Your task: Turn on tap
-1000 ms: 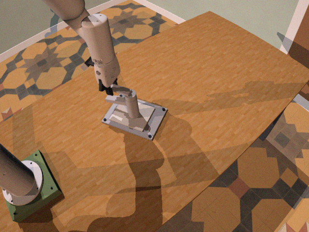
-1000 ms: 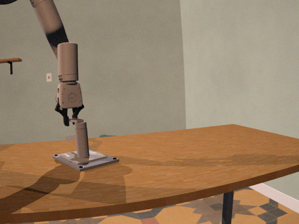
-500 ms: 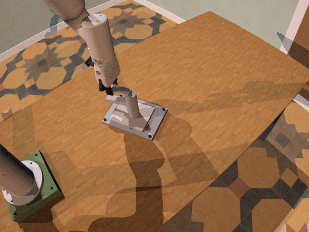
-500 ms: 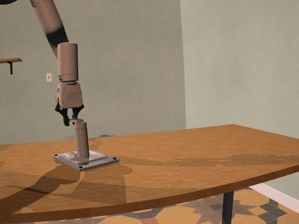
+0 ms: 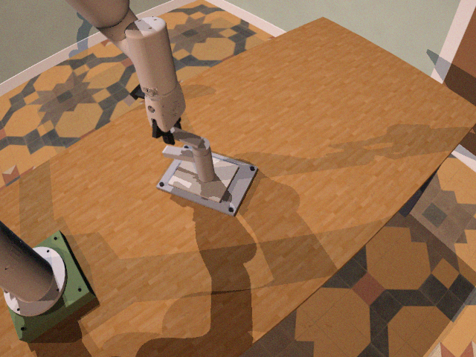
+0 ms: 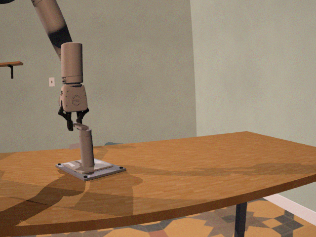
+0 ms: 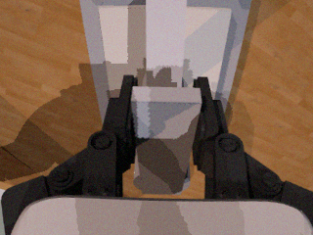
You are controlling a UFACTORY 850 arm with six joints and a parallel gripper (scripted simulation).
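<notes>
Right now my hand is 3 cm short of the lever, 5 cm to the left of it and 1 cm above it. Also, from my hand: base plate: 5 cm ahead, 7 cm to the right, 15 cm below.
</notes>
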